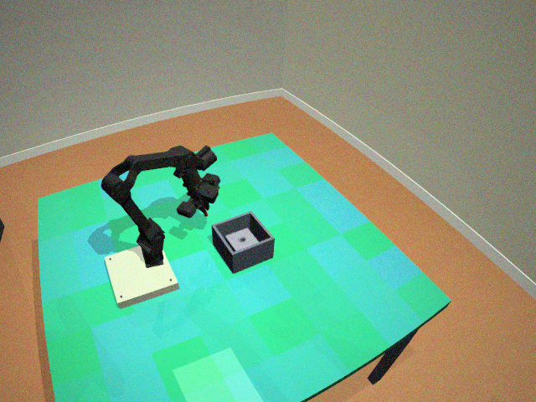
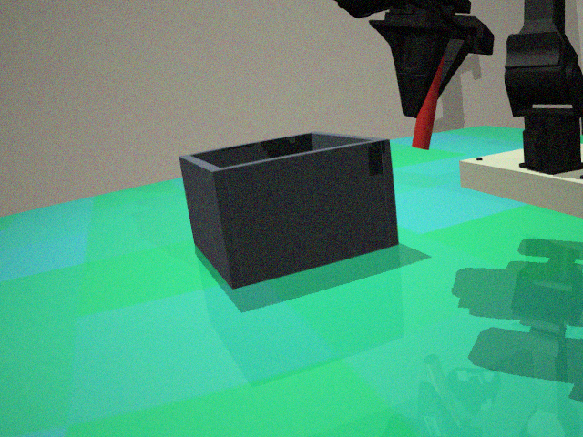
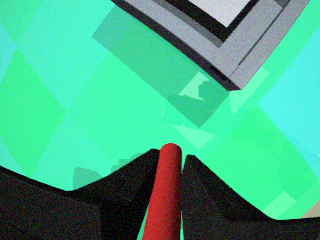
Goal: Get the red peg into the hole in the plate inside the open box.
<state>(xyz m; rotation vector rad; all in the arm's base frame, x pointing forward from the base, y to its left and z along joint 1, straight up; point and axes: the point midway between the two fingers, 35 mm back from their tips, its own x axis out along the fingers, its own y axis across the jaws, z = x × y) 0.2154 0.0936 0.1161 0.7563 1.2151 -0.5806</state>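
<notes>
Now: gripper tip 100 mm short of the dark box, 110 mm to the left of it and 90 mm above it. Round my gripper tip: red peg (10 mm behind, 10 mm to the left, 10 mm above).
</notes>
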